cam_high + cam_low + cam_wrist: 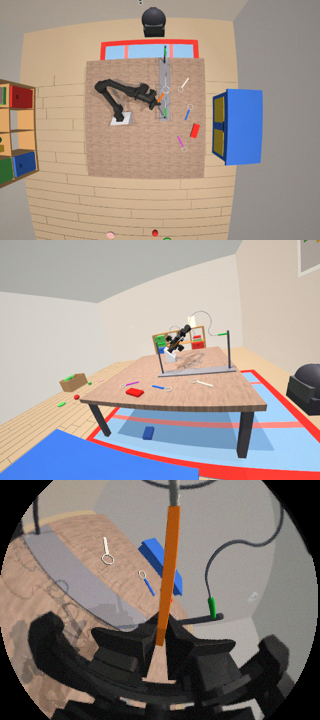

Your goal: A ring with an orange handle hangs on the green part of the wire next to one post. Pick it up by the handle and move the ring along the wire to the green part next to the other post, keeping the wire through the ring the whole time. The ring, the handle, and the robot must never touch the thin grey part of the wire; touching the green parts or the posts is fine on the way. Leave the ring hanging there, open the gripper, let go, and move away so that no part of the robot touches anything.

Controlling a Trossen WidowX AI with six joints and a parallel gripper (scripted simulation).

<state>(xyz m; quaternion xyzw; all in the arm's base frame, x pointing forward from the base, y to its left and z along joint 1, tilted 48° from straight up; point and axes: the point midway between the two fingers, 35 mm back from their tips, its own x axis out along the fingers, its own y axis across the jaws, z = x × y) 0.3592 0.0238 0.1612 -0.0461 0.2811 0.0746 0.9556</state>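
My gripper tip is now 7 cm to the right of the orange-handled ring, 6 cm below it and 2 cm short of it. The rest, counted from my gripper tip: red block: 35 cm ahead, 25 cm to the right, 21 cm below; then white-handled ring: 23 cm ahead, 22 cm below, 21 cm to the left; then blue-handled ring: 29 cm ahead, 22 cm below, 4 cm to the right.
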